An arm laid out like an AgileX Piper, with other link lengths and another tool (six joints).
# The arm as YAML. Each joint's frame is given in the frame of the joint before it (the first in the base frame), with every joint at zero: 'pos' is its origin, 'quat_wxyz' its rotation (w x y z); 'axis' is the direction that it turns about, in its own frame. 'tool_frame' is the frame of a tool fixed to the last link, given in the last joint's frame.
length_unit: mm
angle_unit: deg
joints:
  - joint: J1
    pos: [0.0, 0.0, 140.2]
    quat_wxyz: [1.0, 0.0, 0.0, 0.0]
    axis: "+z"
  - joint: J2
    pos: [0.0, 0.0, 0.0]
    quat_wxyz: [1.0, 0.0, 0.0, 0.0]
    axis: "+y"
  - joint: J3
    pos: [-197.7, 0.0, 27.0]
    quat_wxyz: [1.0, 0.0, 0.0, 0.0]
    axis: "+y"
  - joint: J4
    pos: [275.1, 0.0, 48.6]
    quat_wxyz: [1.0, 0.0, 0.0, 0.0]
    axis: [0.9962, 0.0, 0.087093]
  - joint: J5
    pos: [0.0, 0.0, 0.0]
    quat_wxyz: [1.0, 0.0, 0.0, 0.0]
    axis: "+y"
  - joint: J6
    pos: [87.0, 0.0, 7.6]
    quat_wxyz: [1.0, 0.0, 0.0, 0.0]
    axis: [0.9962, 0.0, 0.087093]
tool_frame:
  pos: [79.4, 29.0, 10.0]
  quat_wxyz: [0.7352, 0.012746, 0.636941, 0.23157]
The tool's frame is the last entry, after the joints.
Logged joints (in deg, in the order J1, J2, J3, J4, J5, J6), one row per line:
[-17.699, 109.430, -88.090, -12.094, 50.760, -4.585]
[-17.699, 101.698, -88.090, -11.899, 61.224, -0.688]
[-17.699, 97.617, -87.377, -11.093, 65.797, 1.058]
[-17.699, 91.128, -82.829, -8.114, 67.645, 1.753]
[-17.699, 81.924, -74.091, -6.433, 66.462, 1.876]
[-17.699, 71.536, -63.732, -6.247, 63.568, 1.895]
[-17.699, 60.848, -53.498, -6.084, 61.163, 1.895]
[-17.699, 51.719, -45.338, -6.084, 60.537, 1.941]
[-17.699, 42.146, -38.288, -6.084, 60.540, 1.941]
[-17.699, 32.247, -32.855, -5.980, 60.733, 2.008]
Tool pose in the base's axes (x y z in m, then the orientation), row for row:
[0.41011, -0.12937, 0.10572, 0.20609, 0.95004, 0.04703, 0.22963]
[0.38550, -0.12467, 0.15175, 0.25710, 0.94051, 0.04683, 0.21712]
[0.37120, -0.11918, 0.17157, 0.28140, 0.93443, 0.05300, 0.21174]
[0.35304, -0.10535, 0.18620, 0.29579, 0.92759, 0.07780, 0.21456]
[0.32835, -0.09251, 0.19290, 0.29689, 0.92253, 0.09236, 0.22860]
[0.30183, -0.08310, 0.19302, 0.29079, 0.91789, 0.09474, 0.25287]
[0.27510, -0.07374, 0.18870, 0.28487, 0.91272, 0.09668, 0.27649]
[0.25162, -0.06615, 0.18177, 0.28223, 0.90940, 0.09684, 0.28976]
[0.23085, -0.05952, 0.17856, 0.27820, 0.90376, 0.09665, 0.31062]
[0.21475, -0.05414, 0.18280, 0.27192, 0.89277, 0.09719, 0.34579]
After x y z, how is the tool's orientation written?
As a quaternion, x y z w.
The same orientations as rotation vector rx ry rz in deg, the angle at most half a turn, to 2 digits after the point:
[32.49, 149.79, 7.41]
[40.80, 149.27, 7.43]
[44.79, 148.72, 8.44]
[47.01, 147.41, 12.36]
[46.83, 145.53, 14.57]
[45.30, 142.98, 14.76]
[43.84, 140.47, 14.88]
[43.14, 139.02, 14.80]
[42.09, 136.73, 14.62]
[40.44, 132.77, 14.45]

